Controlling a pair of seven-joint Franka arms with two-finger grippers.
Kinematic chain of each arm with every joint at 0, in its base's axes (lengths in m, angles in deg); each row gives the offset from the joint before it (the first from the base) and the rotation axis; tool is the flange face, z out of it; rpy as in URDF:
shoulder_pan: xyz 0 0 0.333 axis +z
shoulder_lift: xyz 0 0 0 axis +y
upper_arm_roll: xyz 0 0 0.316 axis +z
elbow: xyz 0.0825 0 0 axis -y
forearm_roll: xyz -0.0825 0 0.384 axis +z
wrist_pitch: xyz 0 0 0 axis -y
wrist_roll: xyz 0.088 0 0 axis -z
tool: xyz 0 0 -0.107 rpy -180 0 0
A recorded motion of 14 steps. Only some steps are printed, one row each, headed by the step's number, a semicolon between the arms.
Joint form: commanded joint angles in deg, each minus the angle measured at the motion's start. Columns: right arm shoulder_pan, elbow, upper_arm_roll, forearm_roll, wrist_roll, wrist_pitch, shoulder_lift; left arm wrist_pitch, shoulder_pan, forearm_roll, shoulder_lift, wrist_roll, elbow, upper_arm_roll.
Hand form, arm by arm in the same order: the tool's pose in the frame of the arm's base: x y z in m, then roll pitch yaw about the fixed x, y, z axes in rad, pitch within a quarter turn. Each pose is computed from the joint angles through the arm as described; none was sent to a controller.
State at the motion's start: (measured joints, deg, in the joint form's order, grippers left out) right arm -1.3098 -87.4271 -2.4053 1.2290 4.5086 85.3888 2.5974; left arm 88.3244 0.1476 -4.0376 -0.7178 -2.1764 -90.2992 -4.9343
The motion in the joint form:
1: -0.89 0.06 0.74 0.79 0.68 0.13 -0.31; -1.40 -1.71 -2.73 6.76 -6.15 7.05 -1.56
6: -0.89 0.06 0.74 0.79 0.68 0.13 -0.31; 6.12 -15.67 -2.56 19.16 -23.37 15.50 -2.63
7: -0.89 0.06 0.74 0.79 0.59 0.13 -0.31; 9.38 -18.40 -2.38 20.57 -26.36 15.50 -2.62
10: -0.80 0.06 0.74 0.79 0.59 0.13 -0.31; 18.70 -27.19 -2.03 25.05 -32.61 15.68 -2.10
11: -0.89 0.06 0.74 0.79 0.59 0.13 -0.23; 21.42 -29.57 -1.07 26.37 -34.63 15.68 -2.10
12: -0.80 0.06 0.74 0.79 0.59 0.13 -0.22; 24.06 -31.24 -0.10 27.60 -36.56 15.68 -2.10
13: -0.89 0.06 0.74 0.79 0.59 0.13 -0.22; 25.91 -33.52 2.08 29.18 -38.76 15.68 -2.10
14: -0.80 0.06 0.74 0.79 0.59 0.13 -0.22; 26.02 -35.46 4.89 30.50 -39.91 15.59 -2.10
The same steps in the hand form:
1: 0.5576 -0.0333 0.6173 -3.1141 0.0749 -0.1555; 0.5745 -0.0908 0.6166 3.0186 0.0586 -0.0025
6: 0.5576 -0.0333 0.6173 -3.1141 0.0749 -0.1555; 0.6044 -0.2548 0.5649 2.9903 0.0468 0.0542
7: 0.5576 -0.0333 0.6173 -3.1140 0.0749 -0.1539; 0.6027 -0.2865 0.5538 2.9780 0.0265 0.0664
10: 0.5577 -0.0324 0.6173 -3.1140 0.0749 -0.1524; 0.5840 -0.3845 0.5177 2.9333 -0.0267 0.0534
11: 0.5580 -0.0333 0.6165 -3.1141 0.0763 -0.1540; 0.5759 -0.4113 0.5062 2.9289 -0.0475 0.0507
12: 0.5581 -0.0325 0.6164 -3.1142 0.0764 -0.1524; 0.5711 -0.4308 0.4957 2.9229 -0.0687 0.0578
13: 0.5581 -0.0333 0.6164 -3.1142 0.0764 -0.1540; 0.5610 -0.4552 0.4792 2.9425 -0.0875 0.0494
14: 0.5581 -0.0325 0.6164 -3.1142 0.0764 -0.1524; 0.5499 -0.4735 0.4618 2.9890 -0.0984 0.0195

